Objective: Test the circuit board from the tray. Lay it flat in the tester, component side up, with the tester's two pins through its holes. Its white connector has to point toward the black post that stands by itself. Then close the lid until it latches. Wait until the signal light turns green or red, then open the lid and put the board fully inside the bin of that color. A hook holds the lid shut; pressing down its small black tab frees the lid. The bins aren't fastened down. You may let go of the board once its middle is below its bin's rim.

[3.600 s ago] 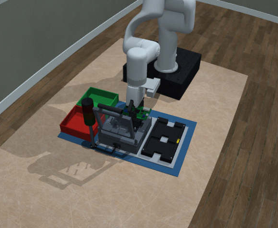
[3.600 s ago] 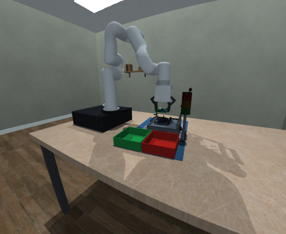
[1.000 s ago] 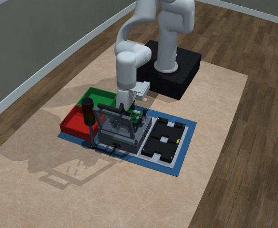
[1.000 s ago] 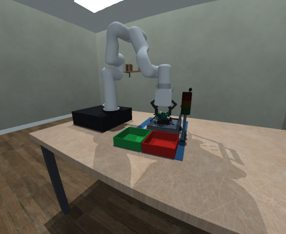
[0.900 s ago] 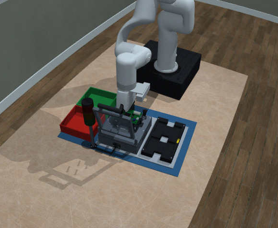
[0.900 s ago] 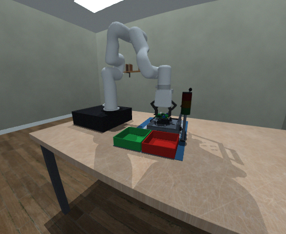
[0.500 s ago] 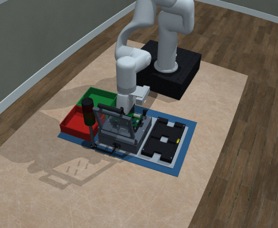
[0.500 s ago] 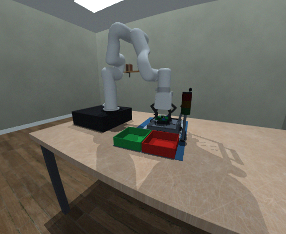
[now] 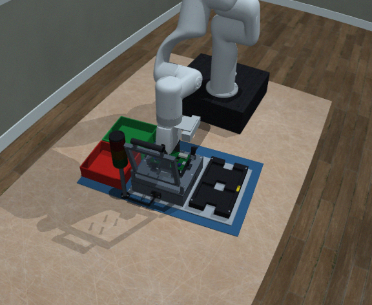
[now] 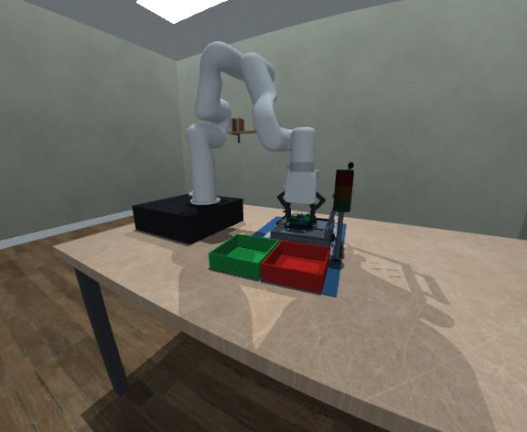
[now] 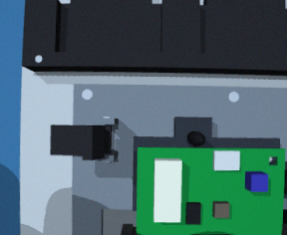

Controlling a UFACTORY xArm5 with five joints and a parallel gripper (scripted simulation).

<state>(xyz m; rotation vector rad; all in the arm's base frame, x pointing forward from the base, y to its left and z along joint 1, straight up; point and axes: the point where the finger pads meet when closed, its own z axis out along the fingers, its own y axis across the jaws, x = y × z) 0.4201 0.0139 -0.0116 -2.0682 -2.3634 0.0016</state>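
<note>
My gripper is now right at the green circuit board. The rest, counted from my hand: lid 120 mm ahead, 90 mm above, 20 mm to the left; red bin 190 mm to the right, 80 mm below, 70 mm ahead; black latch 70 mm behind, 50 mm to the left.
</note>
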